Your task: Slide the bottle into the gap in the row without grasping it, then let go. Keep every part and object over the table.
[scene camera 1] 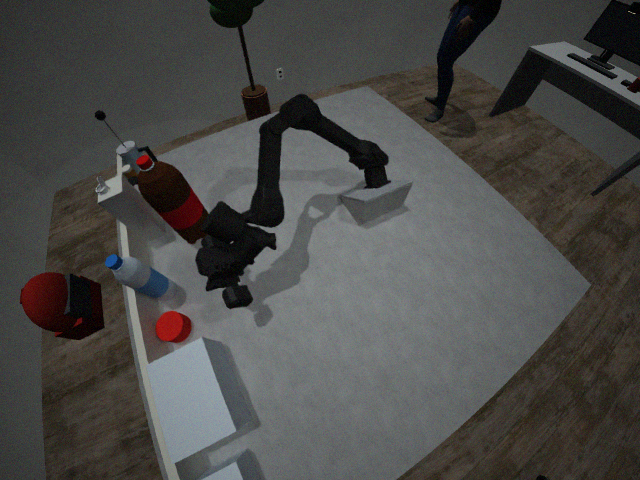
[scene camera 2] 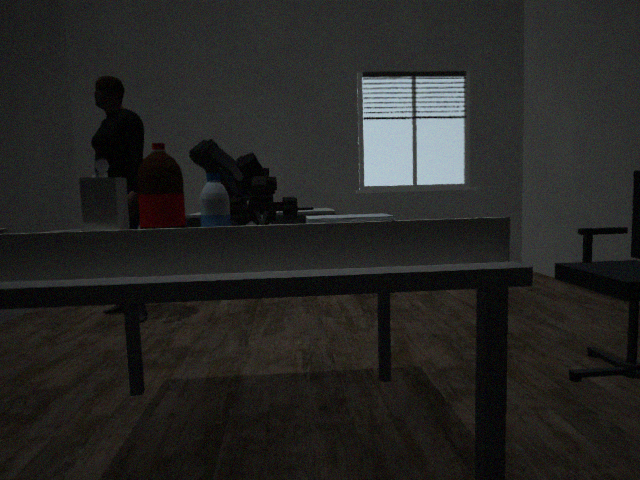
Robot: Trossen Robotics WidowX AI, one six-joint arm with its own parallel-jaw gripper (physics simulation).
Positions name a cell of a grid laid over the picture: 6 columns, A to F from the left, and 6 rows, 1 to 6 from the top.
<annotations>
my gripper: scene camera 1 B4; scene camera 2 C3
large brown bottle: scene camera 1 B3; scene camera 2 B3
blue-capped bottle: scene camera 1 B4; scene camera 2 C3
</annotations>
